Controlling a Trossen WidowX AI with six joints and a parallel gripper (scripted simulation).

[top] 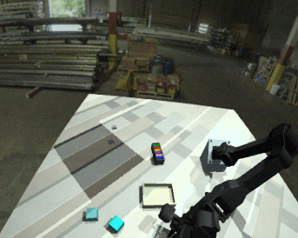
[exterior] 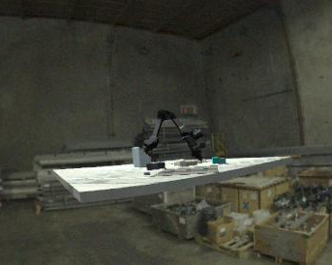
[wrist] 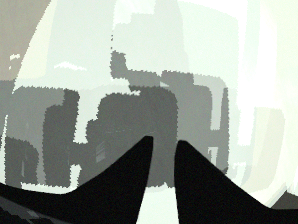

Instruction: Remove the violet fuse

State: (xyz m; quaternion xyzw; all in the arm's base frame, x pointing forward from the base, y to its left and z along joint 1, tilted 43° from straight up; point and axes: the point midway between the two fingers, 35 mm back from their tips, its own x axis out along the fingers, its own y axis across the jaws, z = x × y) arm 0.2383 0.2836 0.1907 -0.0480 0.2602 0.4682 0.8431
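My gripper tip is 390 mm to the left of the violet fuse, 30 mm short of it and 10 mm below it. Round my gripper tip: tray 170 mm to the right, 40 mm ahead, 10 mm below.
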